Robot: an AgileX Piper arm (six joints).
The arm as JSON. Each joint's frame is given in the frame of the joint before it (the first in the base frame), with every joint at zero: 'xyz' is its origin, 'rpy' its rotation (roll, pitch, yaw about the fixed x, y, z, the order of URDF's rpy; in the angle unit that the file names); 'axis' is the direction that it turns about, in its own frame. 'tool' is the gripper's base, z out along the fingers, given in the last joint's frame.
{
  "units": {
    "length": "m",
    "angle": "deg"
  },
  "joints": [
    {
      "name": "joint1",
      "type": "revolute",
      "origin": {
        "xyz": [
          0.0,
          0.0,
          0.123
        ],
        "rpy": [
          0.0,
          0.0,
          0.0
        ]
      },
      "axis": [
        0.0,
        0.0,
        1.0
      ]
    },
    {
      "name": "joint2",
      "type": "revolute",
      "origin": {
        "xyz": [
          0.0,
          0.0,
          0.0
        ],
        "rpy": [
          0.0,
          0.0,
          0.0
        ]
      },
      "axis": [
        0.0,
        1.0,
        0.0
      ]
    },
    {
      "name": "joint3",
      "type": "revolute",
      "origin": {
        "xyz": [
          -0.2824,
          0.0,
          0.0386
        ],
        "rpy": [
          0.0,
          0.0,
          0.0
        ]
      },
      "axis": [
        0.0,
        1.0,
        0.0
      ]
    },
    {
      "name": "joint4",
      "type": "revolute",
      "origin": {
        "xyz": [
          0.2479,
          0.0,
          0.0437
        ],
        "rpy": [
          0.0,
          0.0,
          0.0
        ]
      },
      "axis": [
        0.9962,
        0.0,
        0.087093
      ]
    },
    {
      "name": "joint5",
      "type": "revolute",
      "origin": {
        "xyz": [
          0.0,
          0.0,
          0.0
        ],
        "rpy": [
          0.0,
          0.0,
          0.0
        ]
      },
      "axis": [
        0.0,
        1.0,
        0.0
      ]
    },
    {
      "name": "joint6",
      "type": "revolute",
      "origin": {
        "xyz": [
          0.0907,
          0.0,
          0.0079
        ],
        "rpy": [
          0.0,
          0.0,
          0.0
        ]
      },
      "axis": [
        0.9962,
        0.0,
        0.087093
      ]
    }
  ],
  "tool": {
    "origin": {
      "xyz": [
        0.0,
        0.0,
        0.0
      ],
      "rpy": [
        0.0,
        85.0,
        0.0
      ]
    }
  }
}
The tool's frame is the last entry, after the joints.
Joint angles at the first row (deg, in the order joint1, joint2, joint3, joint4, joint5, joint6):
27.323 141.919 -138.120 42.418 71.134 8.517
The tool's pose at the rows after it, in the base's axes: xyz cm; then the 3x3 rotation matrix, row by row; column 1 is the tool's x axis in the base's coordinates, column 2 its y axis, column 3 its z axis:
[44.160 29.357 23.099], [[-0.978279 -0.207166 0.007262], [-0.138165 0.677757 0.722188], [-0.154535 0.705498 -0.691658]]
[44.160 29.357 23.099], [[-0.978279 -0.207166 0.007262], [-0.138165 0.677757 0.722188], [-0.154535 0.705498 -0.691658]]
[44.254 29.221 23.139], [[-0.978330 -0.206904 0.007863], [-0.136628 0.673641 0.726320], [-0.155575 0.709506 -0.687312]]
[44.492 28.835 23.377], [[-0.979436 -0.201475 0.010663], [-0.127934 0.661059 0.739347], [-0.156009 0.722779 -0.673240]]
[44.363 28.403 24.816], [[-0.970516 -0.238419 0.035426], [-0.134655 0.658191 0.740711], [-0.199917 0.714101 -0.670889]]
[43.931 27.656 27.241], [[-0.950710 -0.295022 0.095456], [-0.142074 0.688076 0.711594], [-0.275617 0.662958 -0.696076]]
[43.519 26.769 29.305], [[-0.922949 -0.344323 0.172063], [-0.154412 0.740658 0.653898], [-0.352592 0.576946 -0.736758]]
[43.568 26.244 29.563], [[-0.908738 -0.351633 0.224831], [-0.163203 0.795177 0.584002], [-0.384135 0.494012 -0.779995]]
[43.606 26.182 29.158], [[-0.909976 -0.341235 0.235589], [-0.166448 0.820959 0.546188], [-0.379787 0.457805 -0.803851]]
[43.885 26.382 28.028], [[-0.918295 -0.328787 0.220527], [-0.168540 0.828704 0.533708], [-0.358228 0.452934 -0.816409]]
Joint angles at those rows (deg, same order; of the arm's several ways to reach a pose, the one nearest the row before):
27.323 141.920 -138.121 42.419 71.134 8.616
27.323 141.920 -138.121 42.419 71.134 8.616
27.098 141.917 -138.116 42.808 71.133 8.351
26.467 141.791 -138.119 43.982 71.134 7.953
26.187 140.145 -138.119 43.308 71.133 6.884
26.187 137.014 -138.122 39.073 71.135 6.626
26.389 134.074 -138.124 32.562 71.136 6.749
26.748 133.272 -138.121 26.372 71.134 7.756
27.091 133.391 -137.907 23.573 71.381 8.787
27.200 134.634 -137.907 23.227 71.456 9.142

